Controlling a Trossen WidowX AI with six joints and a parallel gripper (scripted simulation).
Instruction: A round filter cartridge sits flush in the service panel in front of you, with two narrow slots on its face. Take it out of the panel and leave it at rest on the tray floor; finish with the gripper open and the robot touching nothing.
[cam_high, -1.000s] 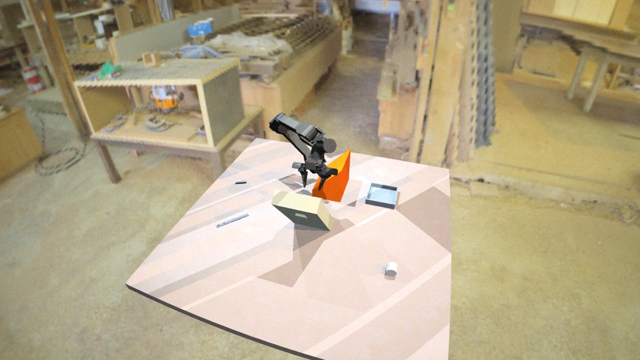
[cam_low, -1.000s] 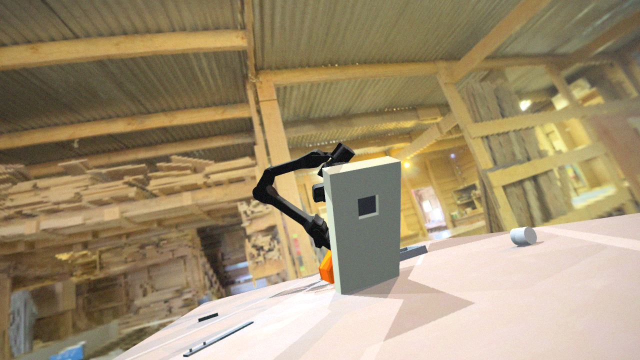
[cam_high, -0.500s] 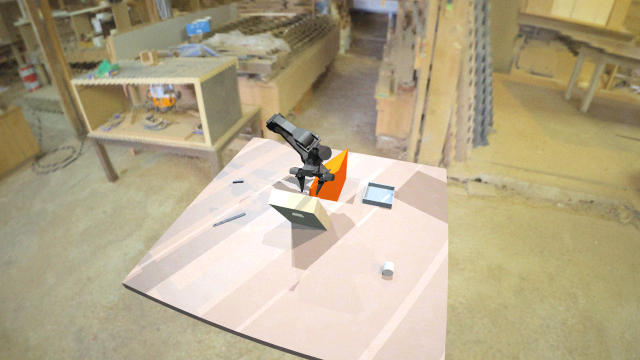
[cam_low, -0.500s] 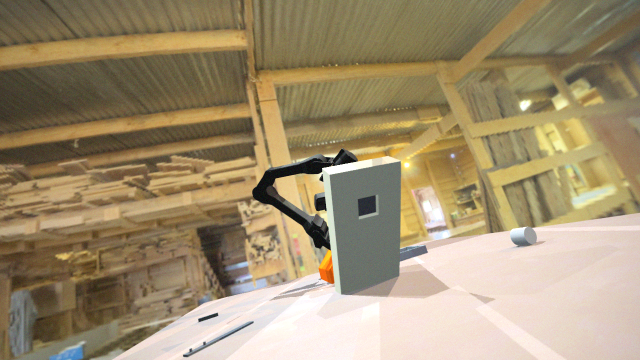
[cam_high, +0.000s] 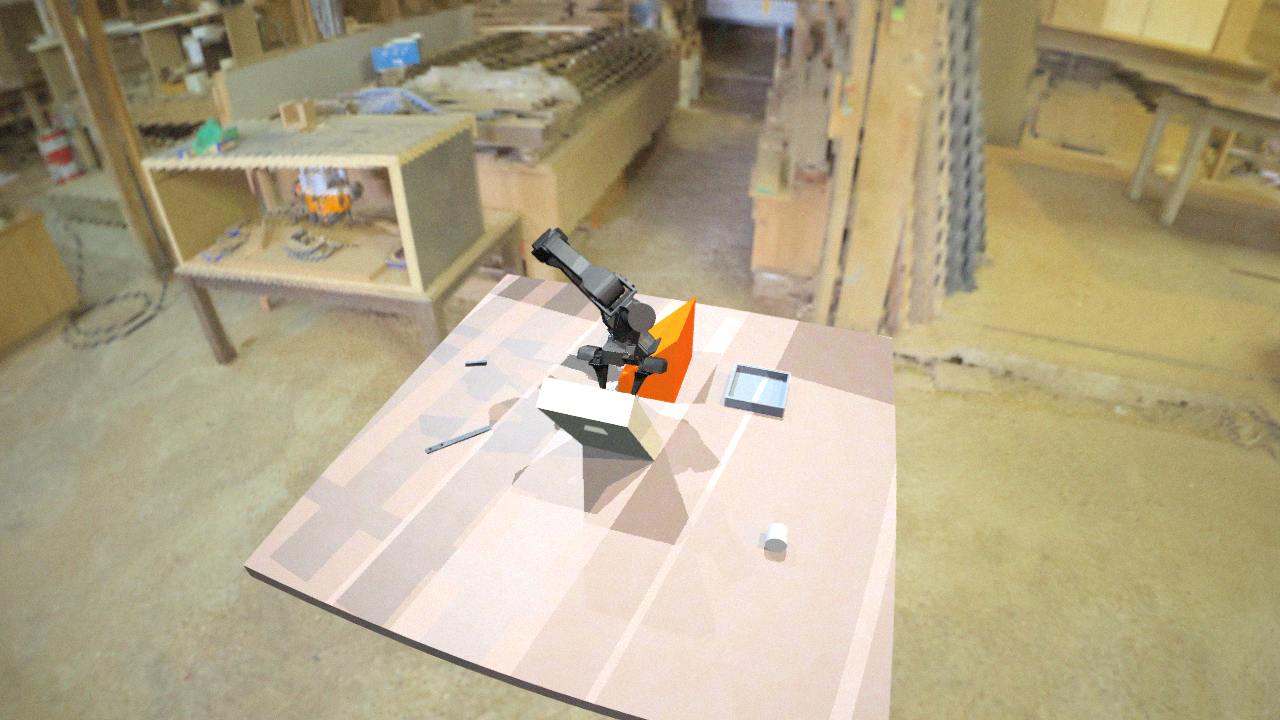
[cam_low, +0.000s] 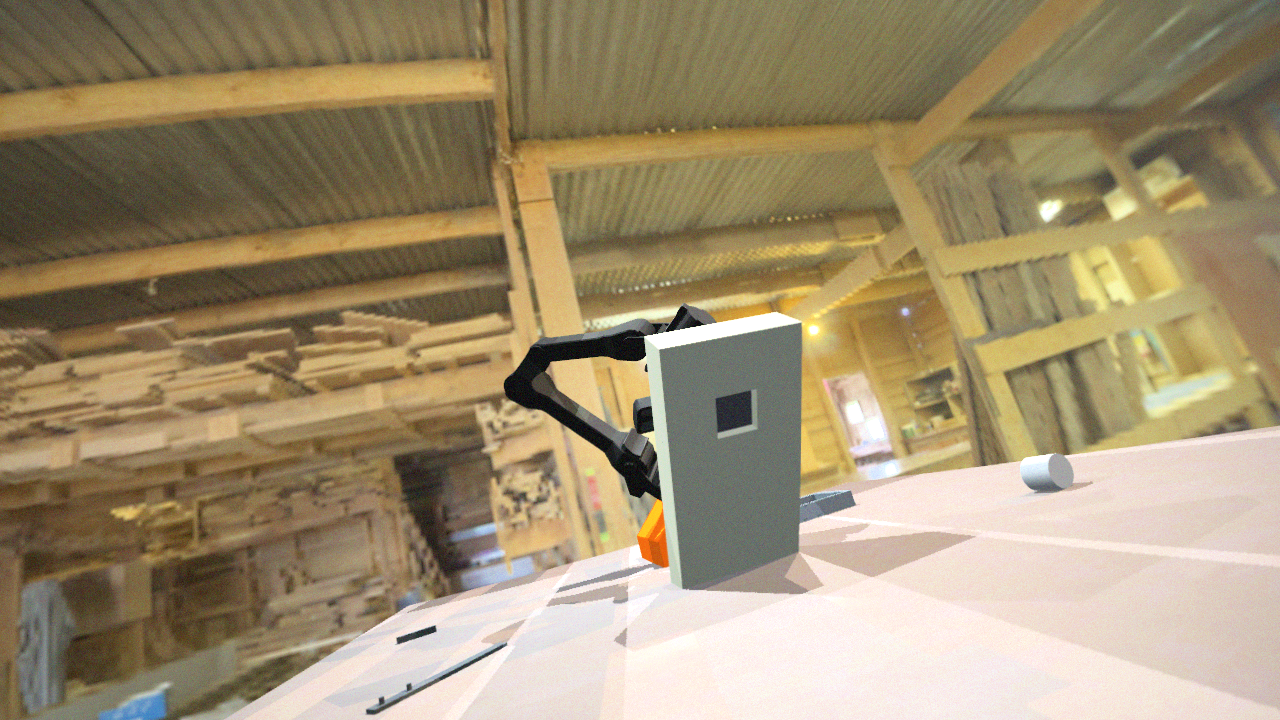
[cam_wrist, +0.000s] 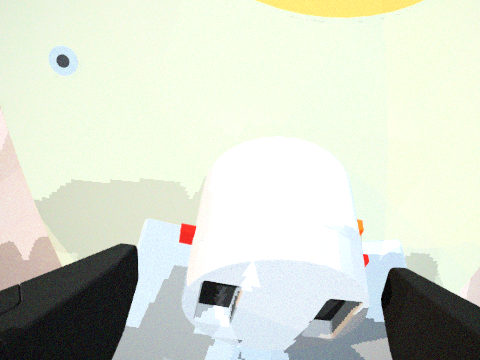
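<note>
Right now the round filter cartridge is 10 mm below my gripper tip. The rest, counted from my gripper tip: grey tray (320 mm behind, 280 mm to the left, 170 mm below); then cream service panel (50 mm ahead, 10 mm to the right, 30 mm below); then short grey piece (230 mm behind, 490 mm to the right, 170 mm below).
</note>
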